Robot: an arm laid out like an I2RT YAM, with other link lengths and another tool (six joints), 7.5 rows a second.
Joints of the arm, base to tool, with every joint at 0 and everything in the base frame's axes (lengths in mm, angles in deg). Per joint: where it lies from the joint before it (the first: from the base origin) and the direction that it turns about. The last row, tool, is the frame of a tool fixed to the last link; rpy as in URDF.
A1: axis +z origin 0 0 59.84
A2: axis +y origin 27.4 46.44 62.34
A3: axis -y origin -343.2 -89.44 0
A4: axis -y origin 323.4 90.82 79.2
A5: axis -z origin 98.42 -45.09 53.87
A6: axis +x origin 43.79 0 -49.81
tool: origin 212 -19 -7 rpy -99.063 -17.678 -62.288
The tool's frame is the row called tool.
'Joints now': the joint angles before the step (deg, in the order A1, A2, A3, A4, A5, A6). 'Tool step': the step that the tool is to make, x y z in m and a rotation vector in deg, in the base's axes. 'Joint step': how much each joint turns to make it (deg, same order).
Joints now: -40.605 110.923 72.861 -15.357 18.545 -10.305
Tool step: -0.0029 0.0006 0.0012 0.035 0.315 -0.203
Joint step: -0.039 -0.276 -0.046 -0.501 0.241 0.028
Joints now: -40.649 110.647 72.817 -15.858 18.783 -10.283
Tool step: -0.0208 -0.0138 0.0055 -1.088 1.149 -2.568
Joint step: -1.427 -0.390 0.039 -0.568 1.946 -0.012
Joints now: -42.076 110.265 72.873 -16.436 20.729 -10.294
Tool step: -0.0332 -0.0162 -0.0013 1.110 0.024 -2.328
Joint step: -3.581 -0.965 -0.840 -0.708 -1.369 -0.592
